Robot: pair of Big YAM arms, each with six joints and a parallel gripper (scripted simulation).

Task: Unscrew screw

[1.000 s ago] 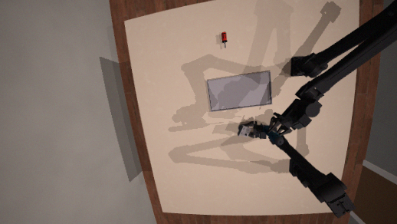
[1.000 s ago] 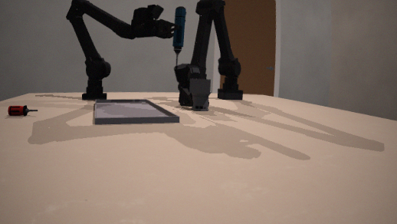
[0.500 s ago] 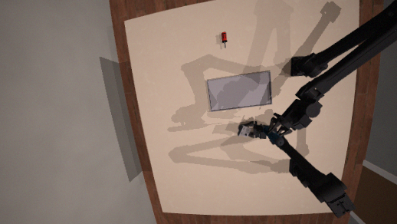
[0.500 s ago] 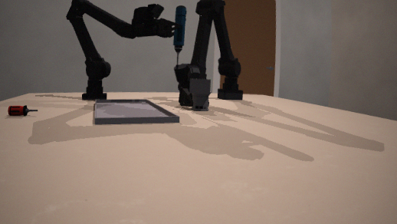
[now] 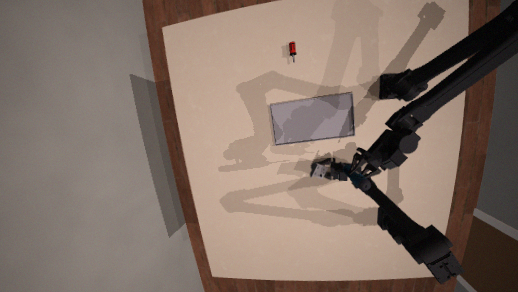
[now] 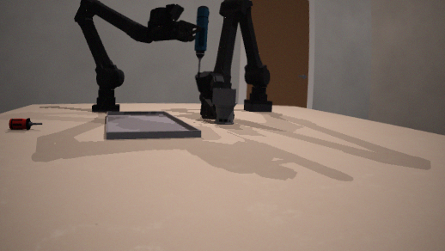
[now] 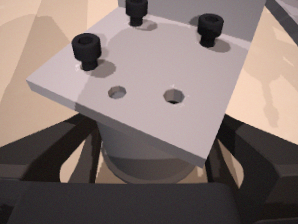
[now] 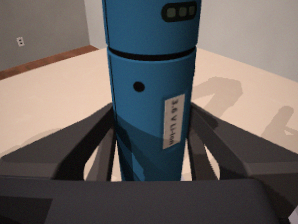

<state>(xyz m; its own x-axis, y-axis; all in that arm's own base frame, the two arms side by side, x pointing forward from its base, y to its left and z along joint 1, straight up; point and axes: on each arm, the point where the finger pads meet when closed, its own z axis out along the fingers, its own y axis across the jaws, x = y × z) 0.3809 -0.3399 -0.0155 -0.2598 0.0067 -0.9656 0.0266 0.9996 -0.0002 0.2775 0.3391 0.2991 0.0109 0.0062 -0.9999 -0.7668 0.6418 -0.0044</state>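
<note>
Right now the grey joint module is 10 mm above my left hand. Also, from my left hand: grey bracket: 50 mm above; then screwdriver bit: 160 mm above, 80 mm behind, 60 mm to the right; then shallow grey tray: 260 mm to the right, 20 mm below, 10 mm ahead.
</note>
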